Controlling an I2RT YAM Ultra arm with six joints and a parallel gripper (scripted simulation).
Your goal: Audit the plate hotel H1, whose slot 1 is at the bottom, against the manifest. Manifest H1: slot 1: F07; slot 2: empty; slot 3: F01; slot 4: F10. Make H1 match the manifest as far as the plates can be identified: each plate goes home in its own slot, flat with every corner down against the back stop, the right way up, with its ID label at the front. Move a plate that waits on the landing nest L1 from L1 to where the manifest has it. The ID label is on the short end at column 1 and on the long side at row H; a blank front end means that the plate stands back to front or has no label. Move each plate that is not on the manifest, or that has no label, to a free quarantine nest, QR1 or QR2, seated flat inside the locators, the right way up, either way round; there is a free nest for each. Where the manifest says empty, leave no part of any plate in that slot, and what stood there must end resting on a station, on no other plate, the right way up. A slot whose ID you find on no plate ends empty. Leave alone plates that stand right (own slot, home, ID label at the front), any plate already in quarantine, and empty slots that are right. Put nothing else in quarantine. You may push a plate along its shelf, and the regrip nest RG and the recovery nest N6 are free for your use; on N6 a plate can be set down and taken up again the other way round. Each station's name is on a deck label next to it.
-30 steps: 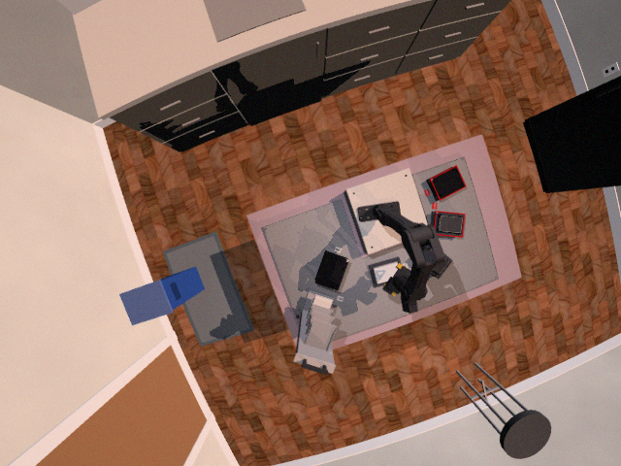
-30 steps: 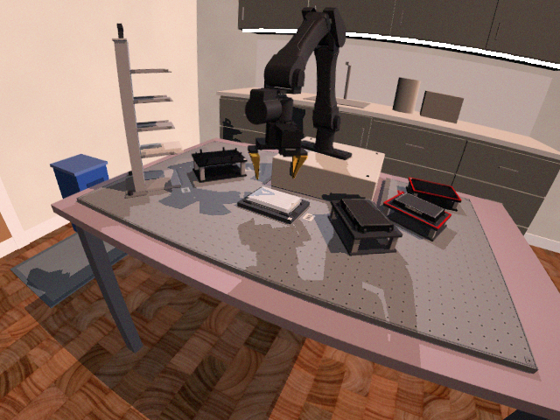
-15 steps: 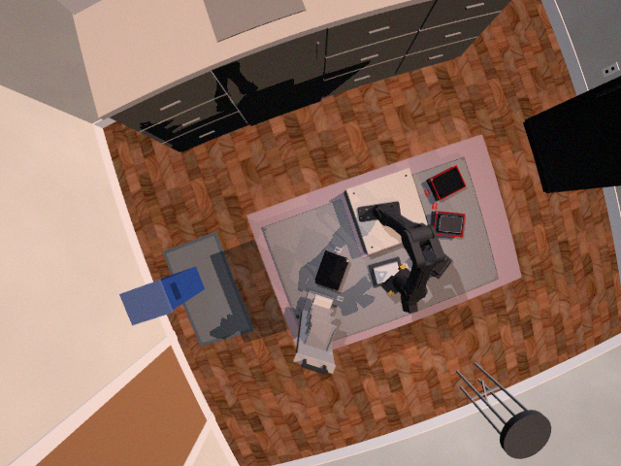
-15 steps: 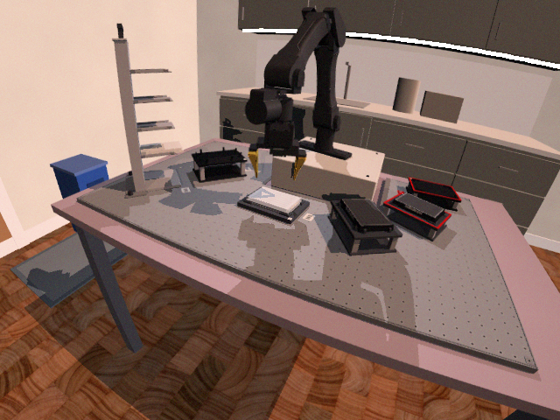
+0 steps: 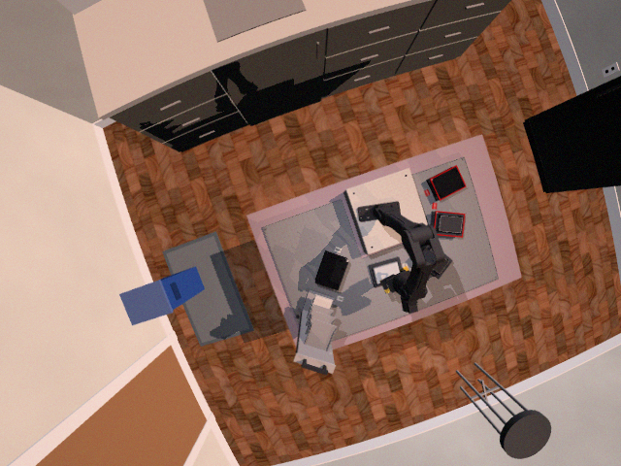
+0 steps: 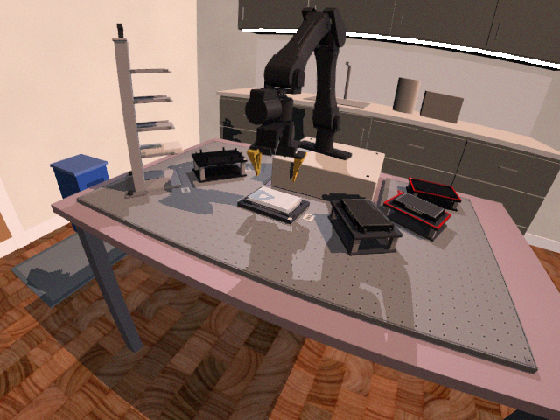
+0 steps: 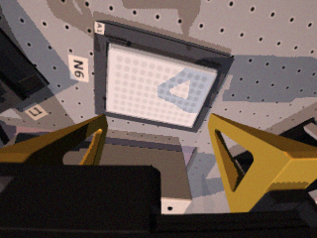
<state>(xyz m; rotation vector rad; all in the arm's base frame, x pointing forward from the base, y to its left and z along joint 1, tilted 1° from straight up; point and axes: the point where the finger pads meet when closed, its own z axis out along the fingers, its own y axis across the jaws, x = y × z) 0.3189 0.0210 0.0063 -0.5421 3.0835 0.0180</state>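
The N6 label lies 110 mm to the left of my hand, 90 mm below it and 10 mm behind it. Round my hand: L1 deck label (170 mm to the left, 110 mm behind, 90 mm below); H1 deck label (260 mm to the right, 100 mm ahead, 90 mm below); dark plate (350 mm to the left, 200 mm behind, 40 mm below).
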